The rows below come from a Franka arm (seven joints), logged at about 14 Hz.
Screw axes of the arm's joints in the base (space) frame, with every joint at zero. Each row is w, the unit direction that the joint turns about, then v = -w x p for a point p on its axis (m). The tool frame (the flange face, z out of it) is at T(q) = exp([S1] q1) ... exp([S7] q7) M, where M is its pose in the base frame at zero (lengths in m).
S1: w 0 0 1 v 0 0 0
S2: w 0 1 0 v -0.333 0 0
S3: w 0 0 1 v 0 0 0
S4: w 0 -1 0 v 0.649 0 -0.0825
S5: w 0 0 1 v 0 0 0
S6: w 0 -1 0 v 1.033 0 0
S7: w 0 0 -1 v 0 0.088 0
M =
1 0 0 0.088
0 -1 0 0
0 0 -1 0.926
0 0 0 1
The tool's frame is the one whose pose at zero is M.
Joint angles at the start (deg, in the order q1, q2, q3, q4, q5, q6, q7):
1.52 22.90 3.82 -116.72 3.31 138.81 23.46
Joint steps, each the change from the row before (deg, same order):
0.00 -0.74 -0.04 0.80 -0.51 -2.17 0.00
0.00 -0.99 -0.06 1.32 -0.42 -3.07 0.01
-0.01 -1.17 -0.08 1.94 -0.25 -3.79 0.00
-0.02 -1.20 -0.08 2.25 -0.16 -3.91 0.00
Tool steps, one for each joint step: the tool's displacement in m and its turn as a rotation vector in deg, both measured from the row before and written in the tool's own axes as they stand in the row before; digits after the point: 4 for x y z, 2 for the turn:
0.0013 -0.0010 -0.0101 -0.57 -0.44 -0.41
0.0023 -0.0014 -0.0153 -0.58 -0.58 -0.33
0.0033 -0.0018 -0.0211 -0.46 -0.54 -0.19
0.0032 -0.0017 -0.0241 -0.32 -0.36 -0.12

